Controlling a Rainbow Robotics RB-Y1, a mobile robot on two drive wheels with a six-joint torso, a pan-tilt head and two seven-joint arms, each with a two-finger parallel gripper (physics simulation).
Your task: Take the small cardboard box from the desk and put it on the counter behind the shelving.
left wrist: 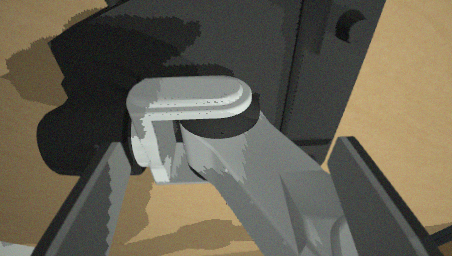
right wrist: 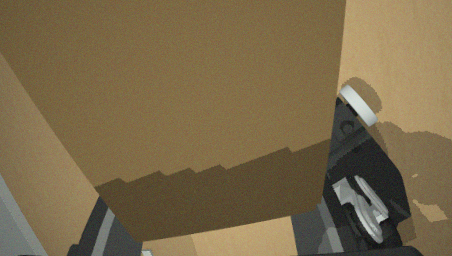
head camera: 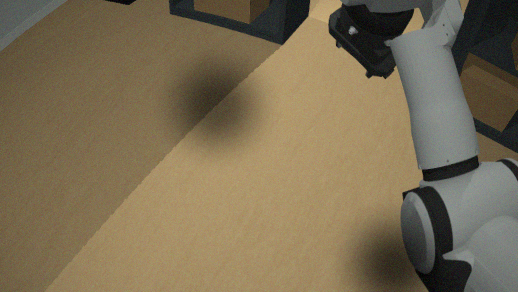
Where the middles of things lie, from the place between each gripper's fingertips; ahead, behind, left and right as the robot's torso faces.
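Small cardboard box (right wrist: 183, 124): 30 mm above my right hand, 20 mm ahead of it and 30 mm to the right of it.
The box, counted from my left hand: 57 cm above, 60 cm ahead, 42 cm to the right.
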